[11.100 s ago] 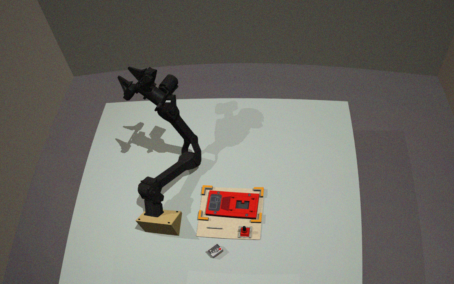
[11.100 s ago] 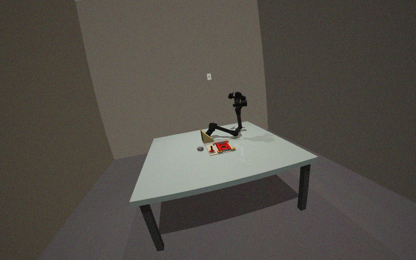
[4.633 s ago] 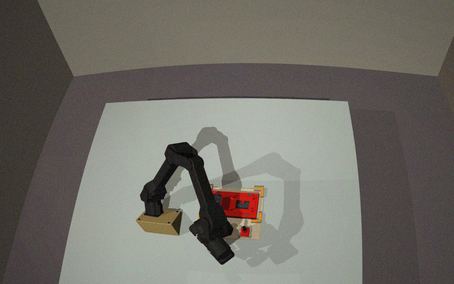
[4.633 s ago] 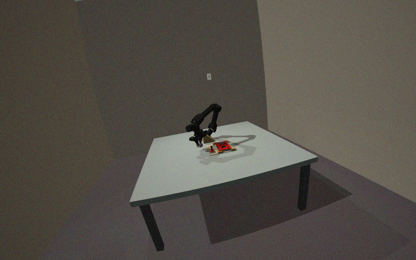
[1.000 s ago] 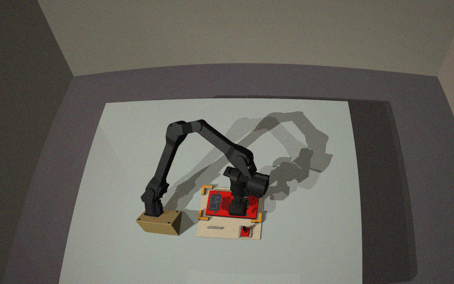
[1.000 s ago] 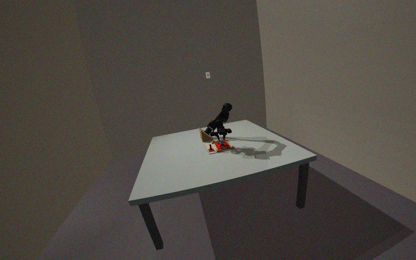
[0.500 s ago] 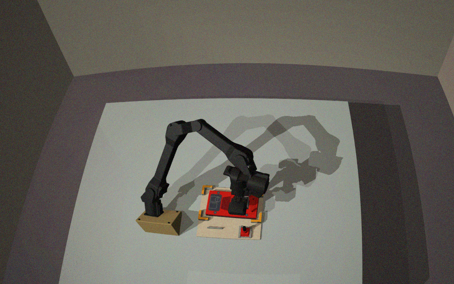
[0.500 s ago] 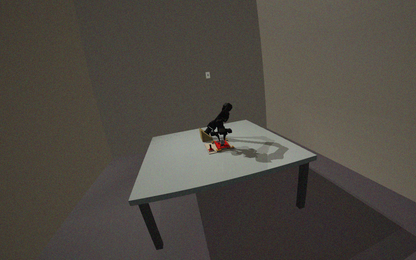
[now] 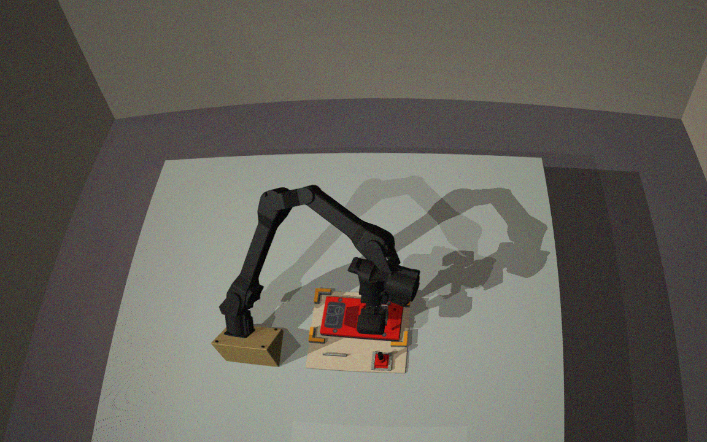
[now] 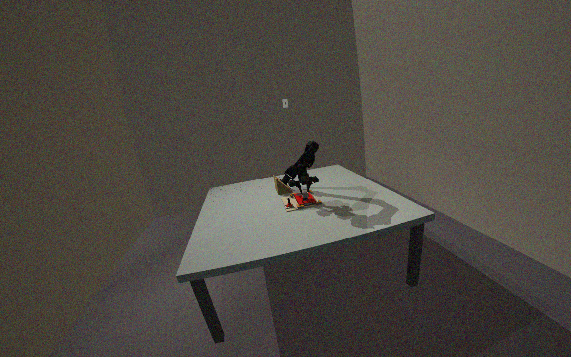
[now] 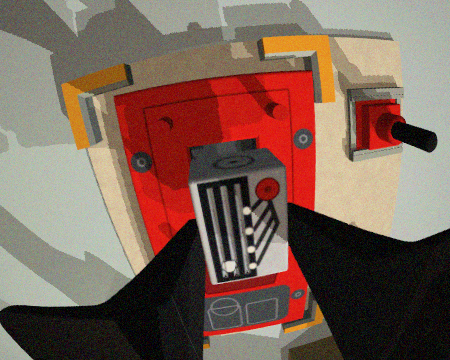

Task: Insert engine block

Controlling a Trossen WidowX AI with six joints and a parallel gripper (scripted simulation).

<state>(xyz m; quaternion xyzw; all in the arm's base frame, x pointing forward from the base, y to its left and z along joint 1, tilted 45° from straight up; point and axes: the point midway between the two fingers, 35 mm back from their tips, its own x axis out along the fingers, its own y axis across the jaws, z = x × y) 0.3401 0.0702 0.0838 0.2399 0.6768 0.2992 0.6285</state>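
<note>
Now: gripper tip 10 mm above the grey engine block.
</note>
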